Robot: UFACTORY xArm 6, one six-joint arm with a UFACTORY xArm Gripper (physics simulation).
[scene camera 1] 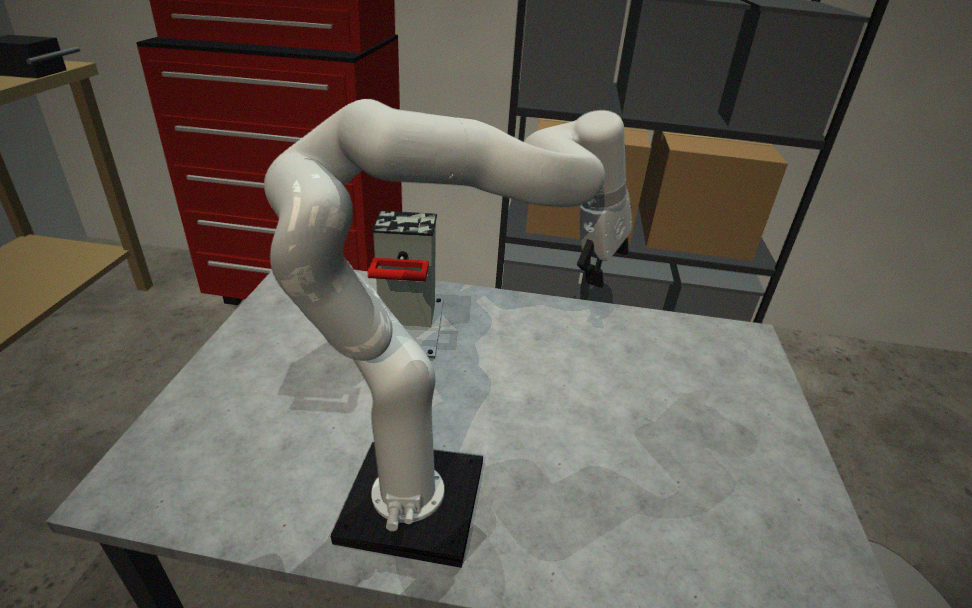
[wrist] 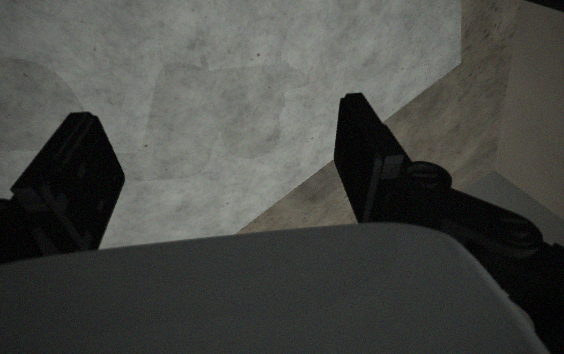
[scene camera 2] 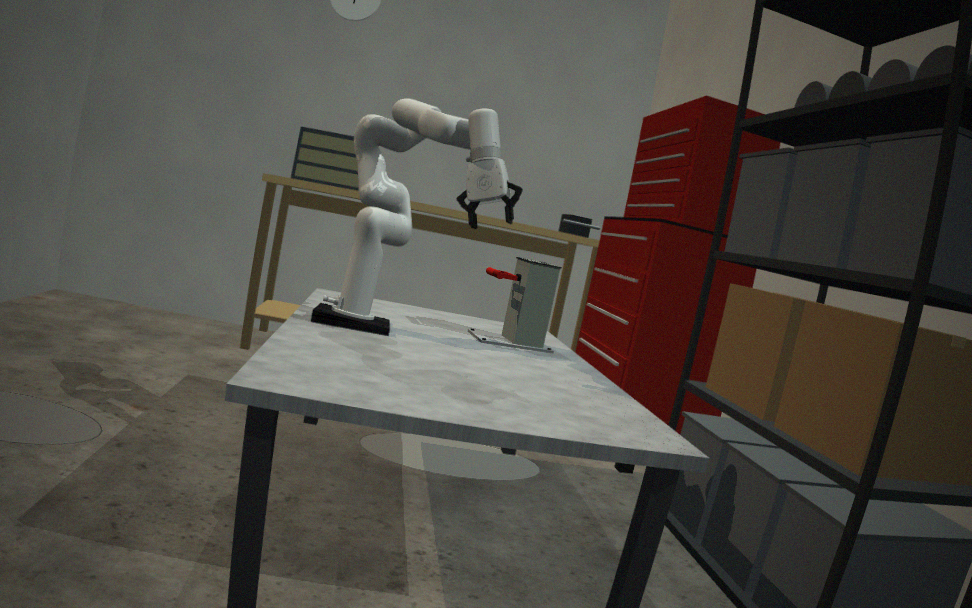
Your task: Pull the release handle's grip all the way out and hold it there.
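Note:
The release handle's red grip (scene camera 1: 398,273) (scene camera 2: 493,271) is a flat loop on the front of a grey-green upright housing (scene camera 1: 415,304) (scene camera 2: 539,308). A short gap shows between grip and housing, where a dark stem joins them. The housing stands on a flat base plate at the table's far left in scene camera 1. My gripper (scene camera 1: 592,275) (scene camera 2: 491,222) (wrist: 227,136) is open and empty, fingers pointing down. It hangs in the air well to the right of the grip in scene camera 1 and higher than it. The handle does not show in the wrist view.
The grey table (scene camera 1: 573,401) (scene camera 2: 430,401) (wrist: 200,30) carries my black base board (scene camera 1: 458,494) (scene camera 2: 336,319). A red tool cabinet (scene camera 1: 243,107) (scene camera 2: 680,301) stands behind the housing. A shelf rack (scene camera 1: 835,129) (scene camera 2: 817,271) with boxes stands beyond the table's far edge.

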